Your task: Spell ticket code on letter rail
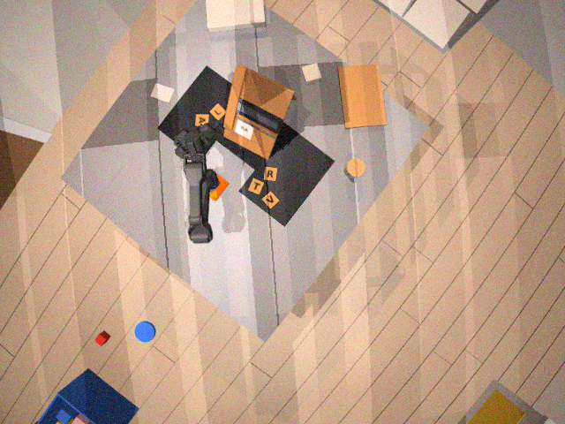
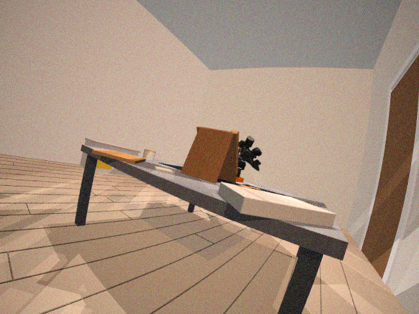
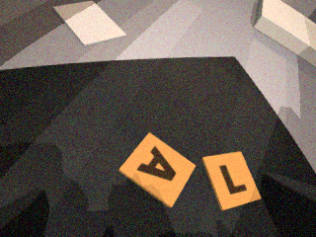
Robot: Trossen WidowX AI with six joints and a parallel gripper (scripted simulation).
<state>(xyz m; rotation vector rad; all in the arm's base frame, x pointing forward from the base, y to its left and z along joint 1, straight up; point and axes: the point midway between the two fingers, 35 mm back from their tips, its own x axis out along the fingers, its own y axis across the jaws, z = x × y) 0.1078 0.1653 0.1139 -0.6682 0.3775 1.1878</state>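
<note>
Now: the orange tile 360 mm to the right of my gripper tip, 120 mm below it and 90 mm ahead of it. Round my gripper tip: white ticket (160 mm ahead, 140 mm to the right, 50 mm below); white card (300 mm to the left, 130 mm below, 30 mm ahead); black mat (170 mm to the right, 130 mm below, 80 mm ahead).
</note>
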